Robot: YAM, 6 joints.
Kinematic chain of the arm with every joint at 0, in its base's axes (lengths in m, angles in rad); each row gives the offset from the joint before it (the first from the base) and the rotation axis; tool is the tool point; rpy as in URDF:
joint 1: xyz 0 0 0.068 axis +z
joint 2: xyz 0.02 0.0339 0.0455 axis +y
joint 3: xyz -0.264 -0.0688 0 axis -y
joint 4: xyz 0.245 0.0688 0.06 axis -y
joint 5: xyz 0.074 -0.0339 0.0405 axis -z
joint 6: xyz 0.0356 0 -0.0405 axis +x
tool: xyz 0 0 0 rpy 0 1.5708 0
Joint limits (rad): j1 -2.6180..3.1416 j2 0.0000..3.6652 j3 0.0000..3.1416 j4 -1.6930..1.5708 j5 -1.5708..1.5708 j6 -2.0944..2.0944
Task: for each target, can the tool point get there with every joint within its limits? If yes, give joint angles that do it. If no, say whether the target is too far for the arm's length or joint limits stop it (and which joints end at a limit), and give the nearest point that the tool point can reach.
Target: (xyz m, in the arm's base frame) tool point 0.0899 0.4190 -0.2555
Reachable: yes | joints 1.3820 3.3024 1.8502 0.4606 0.2763 -0.1822
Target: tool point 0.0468 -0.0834 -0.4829
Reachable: no: joint limits stop it (at a limit: joint 2) | nearest point 0.0663 -0.1181 -0.3622 | short by 0.127 m
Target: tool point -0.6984 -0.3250 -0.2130
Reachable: no: too far | nearest point -0.5179 -0.2872 -0.1364 | short by 0.200 m
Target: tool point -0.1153 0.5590 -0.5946
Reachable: no: too far | nearest point -0.0859 0.4165 -0.3343 | short by 0.298 m
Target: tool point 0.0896 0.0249 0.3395
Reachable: yes | joints 0.4957 0.3015 0.5189 0.1413 0.6194 0.9636
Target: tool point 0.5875 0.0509 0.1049
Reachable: yes | joints 0.1442 2.9077 2.2687 0.9791 1.2764 -1.6046
